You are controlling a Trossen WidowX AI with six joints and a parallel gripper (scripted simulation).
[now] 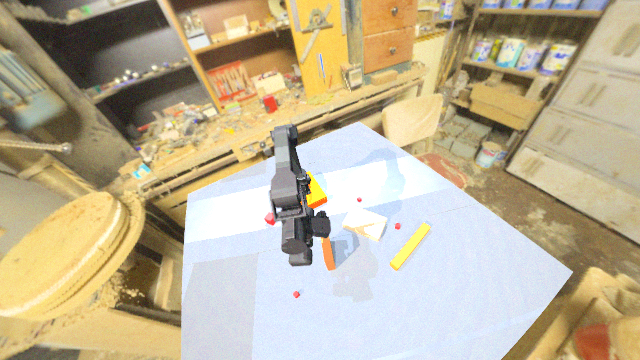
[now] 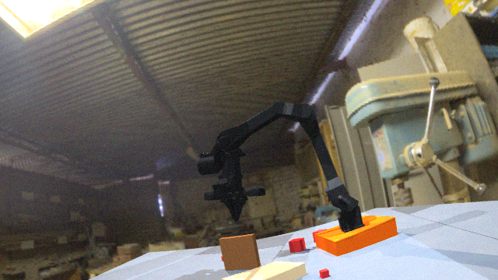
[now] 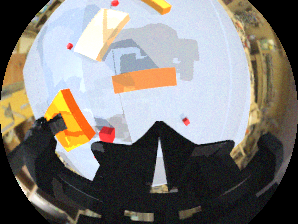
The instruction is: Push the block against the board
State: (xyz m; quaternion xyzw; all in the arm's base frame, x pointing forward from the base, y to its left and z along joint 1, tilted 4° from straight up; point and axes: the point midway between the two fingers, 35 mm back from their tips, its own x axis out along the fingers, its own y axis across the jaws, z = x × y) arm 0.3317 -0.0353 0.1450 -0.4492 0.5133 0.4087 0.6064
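Right now my gripper tip is 90 mm above the orange-brown square block and 60 mm to the right of it. From my gripper tip the other things lie so: pale block (240 mm to the left, 130 mm below, 90 mm behind); long yellow-orange bar (360 mm to the left, 130 mm below, 70 mm ahead).
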